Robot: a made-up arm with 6 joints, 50 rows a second.
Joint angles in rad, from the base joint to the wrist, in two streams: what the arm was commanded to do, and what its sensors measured. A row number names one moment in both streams.
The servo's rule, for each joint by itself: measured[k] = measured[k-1] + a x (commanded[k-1-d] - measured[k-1]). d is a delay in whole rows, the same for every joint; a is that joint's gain. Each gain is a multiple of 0.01, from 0.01 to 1. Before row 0 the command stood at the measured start. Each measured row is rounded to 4 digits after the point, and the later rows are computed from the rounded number. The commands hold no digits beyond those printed.
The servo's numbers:
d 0
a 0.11 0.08 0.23 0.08 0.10 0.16
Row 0, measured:
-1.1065 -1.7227 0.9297 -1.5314 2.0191 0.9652
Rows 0 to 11, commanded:
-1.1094 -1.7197 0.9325 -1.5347 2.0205 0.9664
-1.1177 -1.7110 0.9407 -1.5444 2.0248 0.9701
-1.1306 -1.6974 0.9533 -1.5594 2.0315 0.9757
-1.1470 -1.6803 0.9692 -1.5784 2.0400 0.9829
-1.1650 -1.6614 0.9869 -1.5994 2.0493 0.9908
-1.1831 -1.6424 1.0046 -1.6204 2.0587 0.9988
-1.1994 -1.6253 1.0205 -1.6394 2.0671 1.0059
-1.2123 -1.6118 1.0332 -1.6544 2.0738 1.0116
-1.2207 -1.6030 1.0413 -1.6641 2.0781 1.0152
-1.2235 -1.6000 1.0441 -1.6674 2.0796 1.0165
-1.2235 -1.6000 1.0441 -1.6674 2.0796 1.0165
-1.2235 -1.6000 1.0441 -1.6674 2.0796 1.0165
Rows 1 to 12, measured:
-1.1068 -1.7225 0.9303 -1.5317 2.0192 0.9654
-1.1080 -1.7216 0.9327 -1.5327 2.0198 0.9662
-1.1105 -1.7197 0.9374 -1.5348 2.0210 0.9677
-1.1145 -1.7165 0.9447 -1.5383 2.0229 0.9701
-1.1201 -1.7121 0.9544 -1.5432 2.0255 0.9734
-1.1270 -1.7065 0.9659 -1.5494 2.0288 0.9775
-1.1350 -1.7000 0.9785 -1.5566 2.0326 0.9820
-1.1435 -1.6929 0.9911 -1.5644 2.0367 0.9867
-1.1520 -1.6857 1.0026 -1.5724 2.0408 0.9913
-1.1599 -1.6788 1.0121 -1.5800 2.0447 0.9953
-1.1669 -1.6725 1.0195 -1.5870 2.0482 0.9987
-1.1731 -1.6667 1.0252 -1.5934 2.0513 1.0015

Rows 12 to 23, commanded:
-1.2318 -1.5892 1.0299 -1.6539 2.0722 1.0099
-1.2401 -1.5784 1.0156 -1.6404 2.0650 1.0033
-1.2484 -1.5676 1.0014 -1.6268 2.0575 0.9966
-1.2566 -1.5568 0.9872 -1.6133 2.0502 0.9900
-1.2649 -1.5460 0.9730 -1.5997 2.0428 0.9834
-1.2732 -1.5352 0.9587 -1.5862 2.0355 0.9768
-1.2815 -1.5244 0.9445 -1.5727 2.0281 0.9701
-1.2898 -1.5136 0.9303 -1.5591 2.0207 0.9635
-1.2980 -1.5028 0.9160 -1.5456 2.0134 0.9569
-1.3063 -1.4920 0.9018 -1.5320 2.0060 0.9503
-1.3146 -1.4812 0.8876 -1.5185 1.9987 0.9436
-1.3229 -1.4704 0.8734 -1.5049 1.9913 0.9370
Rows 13 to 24, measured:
-1.1796 -1.6605 1.0263 -1.5982 2.0534 1.0028
-1.1863 -1.6539 1.0238 -1.6016 2.0546 1.0029
-1.1931 -1.6470 1.0186 -1.6036 2.0549 1.0019
-1.2001 -1.6398 1.0114 -1.6044 2.0544 1.0000
-1.2072 -1.6323 1.0026 -1.6040 2.0532 0.9973
-1.2145 -1.6245 0.9925 -1.6026 2.0514 0.9940
-1.2219 -1.6165 0.9815 -1.6002 2.0491 0.9902
-1.2294 -1.6083 0.9697 -1.5969 2.0463 0.9859
-1.2369 -1.5999 0.9573 -1.5928 2.0430 0.9813
-1.2445 -1.5913 0.9445 -1.5879 2.0393 0.9763
-1.2522 -1.5825 0.9314 -1.5823 2.0352 0.9711
-1.2600 -1.5735 0.9181 -1.5761 2.0308 0.9656

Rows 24 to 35, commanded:
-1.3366 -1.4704 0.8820 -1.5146 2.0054 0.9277
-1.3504 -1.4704 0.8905 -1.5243 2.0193 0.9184
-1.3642 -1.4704 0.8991 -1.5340 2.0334 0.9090
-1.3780 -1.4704 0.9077 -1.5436 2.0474 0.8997
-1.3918 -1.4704 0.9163 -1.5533 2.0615 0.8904
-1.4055 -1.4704 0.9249 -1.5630 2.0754 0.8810
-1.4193 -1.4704 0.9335 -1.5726 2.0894 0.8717
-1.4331 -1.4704 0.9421 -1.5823 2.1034 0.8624
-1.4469 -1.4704 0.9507 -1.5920 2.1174 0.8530
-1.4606 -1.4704 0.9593 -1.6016 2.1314 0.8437
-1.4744 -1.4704 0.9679 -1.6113 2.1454 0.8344
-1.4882 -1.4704 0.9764 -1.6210 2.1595 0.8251
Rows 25 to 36, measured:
-1.2684 -1.5653 0.9098 -1.5712 2.0283 0.9595
-1.2774 -1.5577 0.9054 -1.5674 2.0274 0.9529
-1.2869 -1.5507 0.9040 -1.5647 2.0280 0.9459
-1.2969 -1.5443 0.9049 -1.5630 2.0299 0.9385
-1.3073 -1.5384 0.9075 -1.5622 2.0331 0.9308
-1.3181 -1.5330 0.9115 -1.5623 2.0373 0.9228
-1.3292 -1.5280 0.9166 -1.5631 2.0425 0.9146
-1.3406 -1.5234 0.9225 -1.5646 2.0486 0.9062
-1.3523 -1.5192 0.9290 -1.5668 2.0555 0.8977
-1.3642 -1.5153 0.9360 -1.5696 2.0631 0.8891
-1.3763 -1.5117 0.9433 -1.5729 2.0713 0.8803
-1.3886 -1.5084 0.9509 -1.5767 2.0801 0.8715

